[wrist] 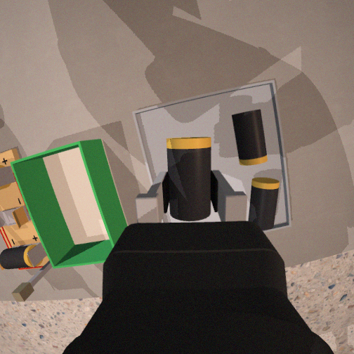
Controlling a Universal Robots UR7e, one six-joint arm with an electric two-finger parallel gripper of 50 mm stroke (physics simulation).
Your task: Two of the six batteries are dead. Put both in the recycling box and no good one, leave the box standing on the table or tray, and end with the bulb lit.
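Note:
My gripper [189, 183] is shut on a black battery [189, 175] with a yellow end band, held above the grey tray [286, 175]. Two more black batteries lie in the tray at its right side: an upper one [249, 136] with its yellow band toward the bottom, and a lower one [264, 205] with its yellow band toward the top, its lower end partly hidden. The open green box [37, 215] stands on the table left of the gripper, and no battery shows on the visible part of its floor. A further battery [15, 257] lies at the left edge. No bulb shows.
Tan holder blocks [11, 196] with plus and minus marks stand at the left edge, close beside the green box. A lever with a brownish block end [23, 291] sticks out below the box. A speckled surface [320, 300] runs along the bottom of the view.

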